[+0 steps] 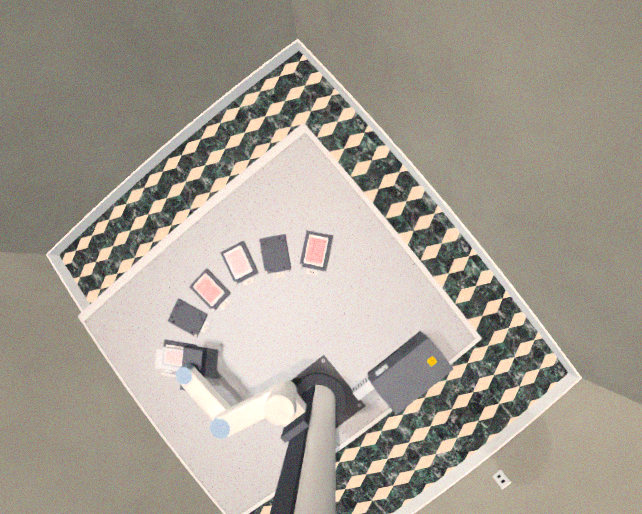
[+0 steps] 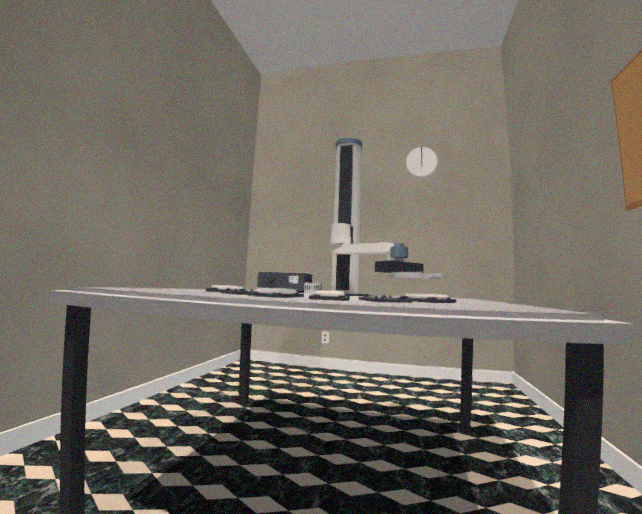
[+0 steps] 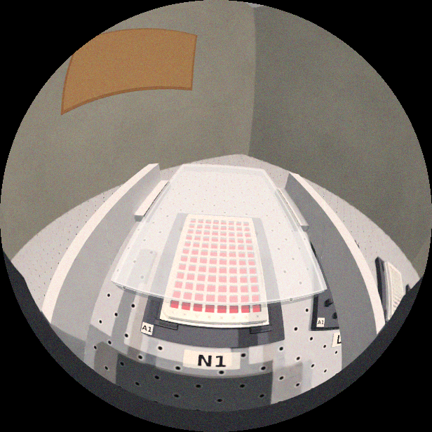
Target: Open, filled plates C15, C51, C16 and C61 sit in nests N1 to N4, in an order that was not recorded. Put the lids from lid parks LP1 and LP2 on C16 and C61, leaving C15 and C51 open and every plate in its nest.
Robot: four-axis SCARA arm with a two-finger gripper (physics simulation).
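Seen in the pictures: gripper, fingertip midpoint: (image 1: 163,360) (image 2: 431,275); arm's base, origin of the base link: (image 1: 319,399).
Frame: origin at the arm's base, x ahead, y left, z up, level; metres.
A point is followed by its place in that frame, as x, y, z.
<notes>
My gripper (image 1: 172,357) {0.576, 0.413, 0.106} (image 3: 224,176) is shut on a clear lid (image 2: 428,275) (image 3: 225,187), gripping its two long sides. The lid is level, high above the open plate with red wells (image 3: 215,260) in nest N1 (image 3: 215,336). Lid park LP2 (image 1: 187,316) {0.673, 0.244, 0.023} (image 3: 325,320) beside it holds no lid. An open red plate (image 1: 208,288) {0.708, 0.075, 0.036} (image 3: 395,287) sits in N2. The plate (image 1: 239,261) {0.711, -0.117, 0.042} in the third nest looks paler, as if under a clear lid. Lid park LP1 (image 1: 275,253) {0.639, -0.264, 0.023} is bare and dark. A red plate (image 1: 316,249) {0.535, -0.419, 0.036} sits in N4. Plate names cannot be read.
The nests and parks form an arc on the pale table (image 1: 342,305) {0.270, -0.353, 0.013} (image 2: 342,313) {1.050, 0.185, -0.003}. The arm's column (image 1: 316,455) {0.043, -0.061, 0.491} (image 2: 347,187) {0.077, 0.012, 0.601} stands at the table's edge beside a dark grey control box (image 1: 409,374) {-0.105, -0.395, 0.128} (image 2: 284,280) {-0.035, -0.373, 0.081}. An orange board (image 2: 629,133) (image 3: 135,62) hangs on the wall.
</notes>
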